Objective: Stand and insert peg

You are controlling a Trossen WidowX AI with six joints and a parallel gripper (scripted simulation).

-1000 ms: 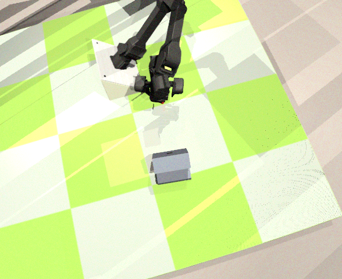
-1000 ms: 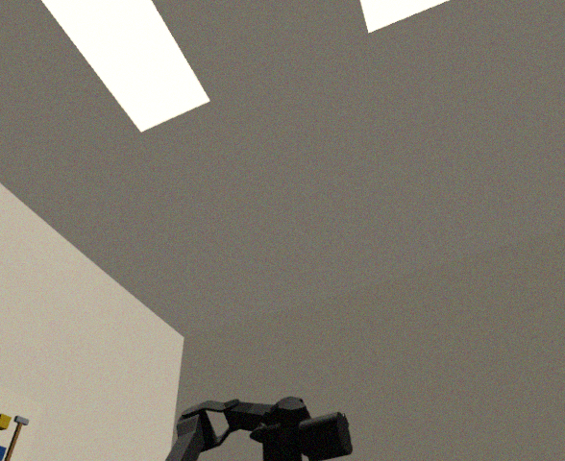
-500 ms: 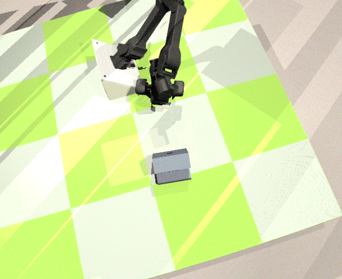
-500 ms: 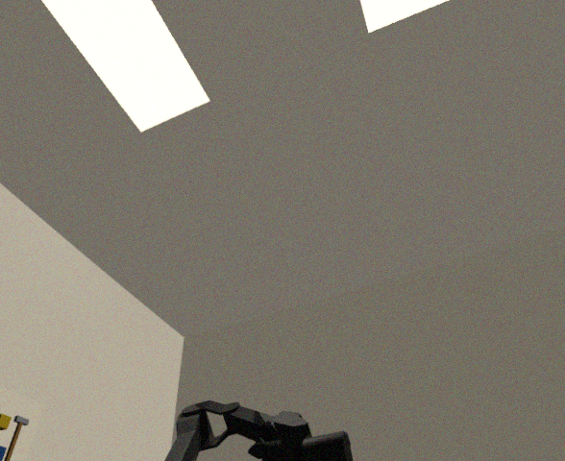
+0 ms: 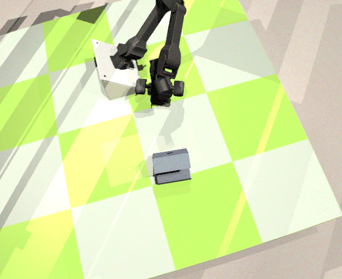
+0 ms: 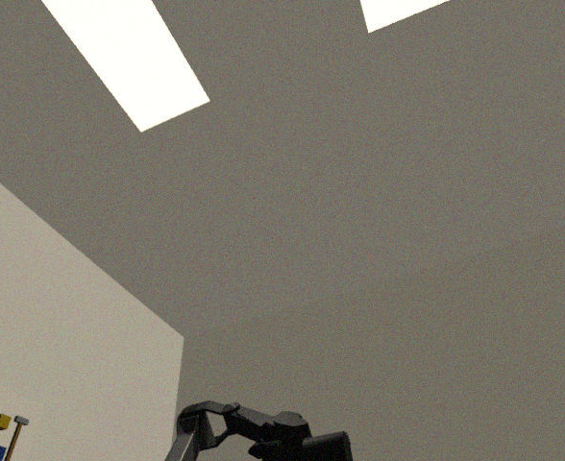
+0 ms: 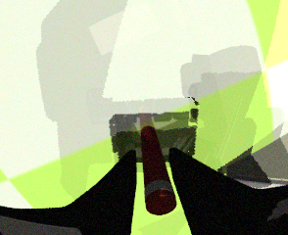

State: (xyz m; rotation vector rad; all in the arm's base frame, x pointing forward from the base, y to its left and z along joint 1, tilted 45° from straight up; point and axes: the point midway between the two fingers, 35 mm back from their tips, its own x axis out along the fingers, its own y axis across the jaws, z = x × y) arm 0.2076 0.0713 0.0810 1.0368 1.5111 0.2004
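Now: the grey sloped panel 28 cm ahead of my gripper tip, 8 cm to the right of it and 4 cm above it. The rest, counted from my gripper tip: red peg: 2 cm above.
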